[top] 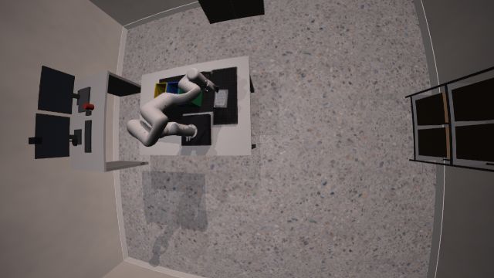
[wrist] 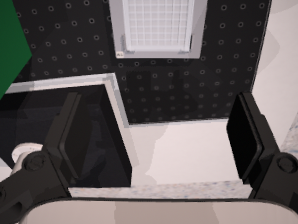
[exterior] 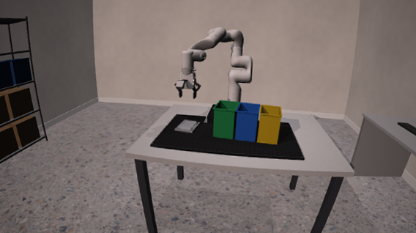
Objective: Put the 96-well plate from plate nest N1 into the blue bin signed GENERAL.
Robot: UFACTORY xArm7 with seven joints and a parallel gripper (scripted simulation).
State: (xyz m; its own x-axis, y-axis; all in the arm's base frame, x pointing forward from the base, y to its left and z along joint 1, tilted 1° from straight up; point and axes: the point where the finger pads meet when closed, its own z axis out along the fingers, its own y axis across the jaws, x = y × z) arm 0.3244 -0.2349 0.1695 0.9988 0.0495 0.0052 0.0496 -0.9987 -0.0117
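My hand is 19 cm above the 96-well plate. Round my hand: green bin: 1 cm behind, 25 cm to the left, 12 cm below; then grey plate nest: 20 cm below; then blue bin: 1 cm behind, 38 cm to the left, 12 cm below.
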